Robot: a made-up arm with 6 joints.
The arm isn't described. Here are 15 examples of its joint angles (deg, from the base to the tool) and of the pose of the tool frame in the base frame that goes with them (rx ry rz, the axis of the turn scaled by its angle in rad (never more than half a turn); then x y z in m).
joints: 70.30 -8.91 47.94 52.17 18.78 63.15
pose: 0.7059 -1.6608 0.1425 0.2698 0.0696 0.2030
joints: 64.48 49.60 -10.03 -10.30 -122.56 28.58
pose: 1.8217 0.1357 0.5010 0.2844 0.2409 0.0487
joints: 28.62 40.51 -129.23 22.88 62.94 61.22
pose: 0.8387 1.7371 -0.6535 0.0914 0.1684 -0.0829
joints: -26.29 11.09 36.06 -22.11 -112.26 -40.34
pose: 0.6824 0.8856 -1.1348 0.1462 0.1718 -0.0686
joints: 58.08 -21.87 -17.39 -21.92 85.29 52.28
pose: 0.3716 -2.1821 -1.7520 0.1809 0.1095 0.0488
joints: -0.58 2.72 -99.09 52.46 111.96 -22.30
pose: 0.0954 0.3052 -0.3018 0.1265 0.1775 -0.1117
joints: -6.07 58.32 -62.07 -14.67 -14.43 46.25
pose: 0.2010 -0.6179 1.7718 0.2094 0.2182 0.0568
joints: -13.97 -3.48 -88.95 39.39 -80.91 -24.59
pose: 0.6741 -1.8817 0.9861 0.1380 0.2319 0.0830
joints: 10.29 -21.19 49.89 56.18 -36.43 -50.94
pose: 1.1676 -1.1672 -0.7582 0.3170 0.1875 0.1058
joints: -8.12 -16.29 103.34 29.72 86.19 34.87
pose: 0.2117 -0.8359 0.2166 0.3252 0.1590 0.0300
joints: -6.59 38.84 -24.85 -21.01 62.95 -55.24
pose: -0.8792 2.7652 0.2550 0.1767 0.0893 0.1019
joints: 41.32 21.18 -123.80 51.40 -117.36 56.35
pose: -0.7032 -0.9636 0.6242 0.2644 0.2534 0.0535
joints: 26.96 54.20 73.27 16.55 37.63 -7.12
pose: -0.2747 -1.3674 -0.3543 0.3067 0.0698 0.0681
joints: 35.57 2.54 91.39 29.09 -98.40 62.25
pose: 2.5460 1.3308 0.6692 0.2543 0.2691 0.0722
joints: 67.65 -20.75 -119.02 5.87 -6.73 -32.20
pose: 0.3969 1.6950 -0.0189 0.1162 0.2337 0.0715
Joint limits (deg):
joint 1: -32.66..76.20
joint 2: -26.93..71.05
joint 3: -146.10..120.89
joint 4: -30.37..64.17
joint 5: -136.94..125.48
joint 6: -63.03..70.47
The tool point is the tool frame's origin. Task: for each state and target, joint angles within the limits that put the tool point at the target. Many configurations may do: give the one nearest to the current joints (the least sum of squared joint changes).
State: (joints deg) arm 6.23 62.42 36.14 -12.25 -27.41 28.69
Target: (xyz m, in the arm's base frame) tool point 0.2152 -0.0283 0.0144
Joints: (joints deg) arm -17.50 71.05 67.33 -30.37 -17.21 18.34
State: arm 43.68 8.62 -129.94 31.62 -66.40 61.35
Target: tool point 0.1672 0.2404 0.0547
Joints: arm 3.84 29.10 -96.11 -9.07 -44.37 70.47
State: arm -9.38 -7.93 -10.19 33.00 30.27 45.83
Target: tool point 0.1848 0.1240 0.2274
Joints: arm 28.75 -26.93 17.63 60.87 27.36 38.44
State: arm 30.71 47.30 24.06 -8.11 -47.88 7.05
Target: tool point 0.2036 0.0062 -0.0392
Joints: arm 8.90 71.05 61.30 -30.37 -31.98 -7.67
